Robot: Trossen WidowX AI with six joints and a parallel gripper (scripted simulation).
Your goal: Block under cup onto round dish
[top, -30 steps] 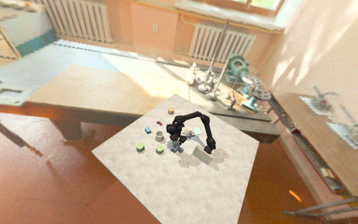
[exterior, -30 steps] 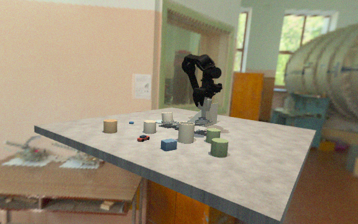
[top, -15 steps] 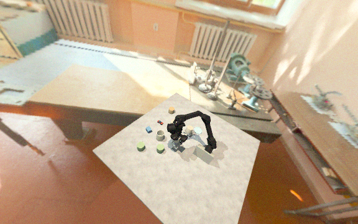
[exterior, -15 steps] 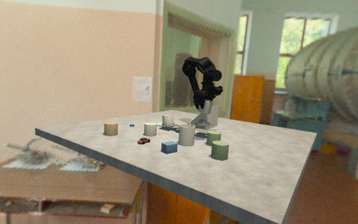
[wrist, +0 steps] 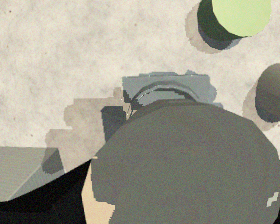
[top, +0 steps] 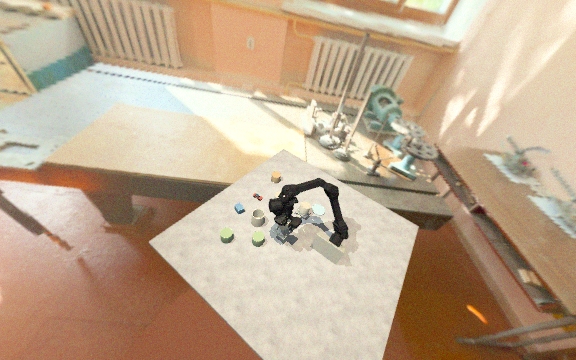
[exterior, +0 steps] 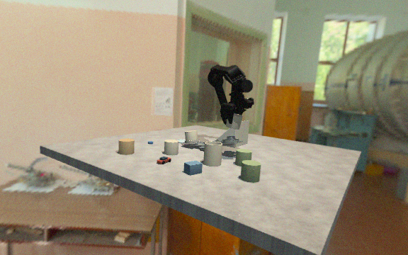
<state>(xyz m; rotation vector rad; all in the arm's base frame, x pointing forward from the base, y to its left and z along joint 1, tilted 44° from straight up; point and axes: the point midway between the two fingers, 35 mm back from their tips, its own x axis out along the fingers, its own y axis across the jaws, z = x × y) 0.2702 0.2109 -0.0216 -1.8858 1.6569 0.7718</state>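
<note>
Now: the pale blue round dish 38 cm to the right of my gripper tip, 17 cm below it and 4 cm behind it. From my gripper tip the other things lie so: balance 13 cm to the right, 13 cm below, 1 cm ahead; then small red piece 34 cm ahead, 16 cm below, 13 cm to the right; then blue block 34 cm ahead, 15 cm below, 5 cm to the left.
</note>
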